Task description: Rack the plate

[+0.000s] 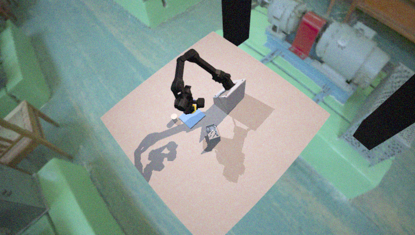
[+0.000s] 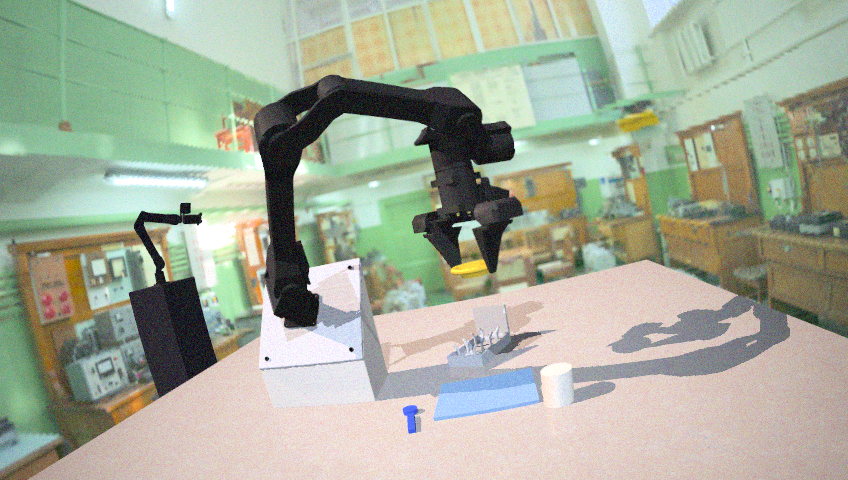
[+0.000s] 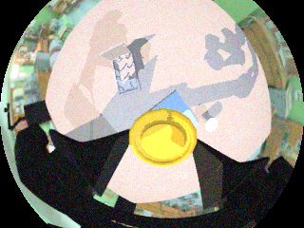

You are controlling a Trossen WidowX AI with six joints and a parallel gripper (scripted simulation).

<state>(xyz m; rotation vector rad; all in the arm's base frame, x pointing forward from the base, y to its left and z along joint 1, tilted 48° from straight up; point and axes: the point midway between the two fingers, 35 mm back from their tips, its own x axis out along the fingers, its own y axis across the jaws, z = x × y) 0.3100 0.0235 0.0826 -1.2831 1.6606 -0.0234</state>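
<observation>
My gripper tip is now 16 cm to the right of the grey dish rack, 16 cm above it and 3 cm past it. From my gripper tip the other things lie so: blue mat 18 cm below, 5 cm to the right, 1 cm behind; then yellow plate 1 cm above; then white cup 16 cm below, 12 cm to the right, 9 cm ahead.
</observation>
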